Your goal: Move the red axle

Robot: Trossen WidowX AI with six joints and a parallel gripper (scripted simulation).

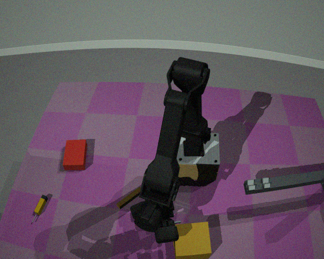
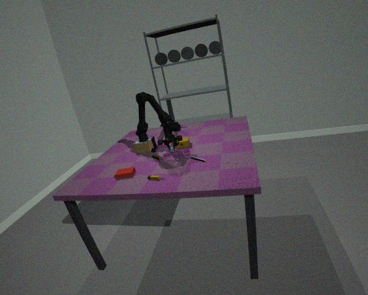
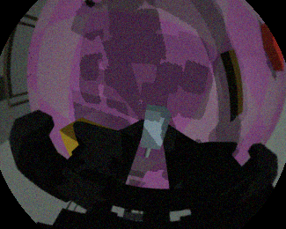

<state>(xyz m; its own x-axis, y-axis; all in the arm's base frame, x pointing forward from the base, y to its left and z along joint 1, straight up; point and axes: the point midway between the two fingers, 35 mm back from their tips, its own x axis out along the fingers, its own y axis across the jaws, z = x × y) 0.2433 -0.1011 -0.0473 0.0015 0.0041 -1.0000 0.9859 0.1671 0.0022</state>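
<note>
Now: the yellow beam 90 mm to the left of my gripper tip, 70 mm ahead of it and 20 mm above it. Round my gripper tip: grey-blue peg 20 mm to the left, 10 mm above; red block 310 mm to the right, 270 mm behind, 10 mm above; brown rod 100 mm to the right, 100 mm behind.
</note>
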